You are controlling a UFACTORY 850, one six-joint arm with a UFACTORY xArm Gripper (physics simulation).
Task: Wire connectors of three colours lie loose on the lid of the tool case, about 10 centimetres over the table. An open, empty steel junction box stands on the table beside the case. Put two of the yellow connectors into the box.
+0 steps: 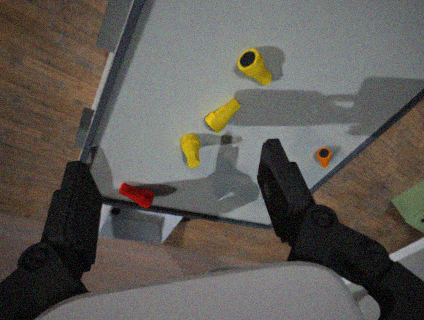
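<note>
Three yellow connectors lie loose on the pale grey case lid point(170, 55): one point(255, 66) near the top middle with its dark open end showing, one point(222, 115) in the middle, one point(190, 150) lower down. My gripper point(179, 168) is open and empty, its black fingers wide apart above the lid's near corner; the lowest yellow connector shows between the fingertips, nearer the right one. The steel junction box point(135, 230) shows partly at the lower left, beyond the lid's edge and below its level; the lid and the gripper body hide some of it.
A red connector point(136, 195) lies at the lid's lower edge beside the box. A small orange connector point(324, 156) lies near the right edge. Grey latches point(84, 127) stick out on the case's left side. A green plate point(414, 206) is at the far right. Gripper shadows fall across the lid.
</note>
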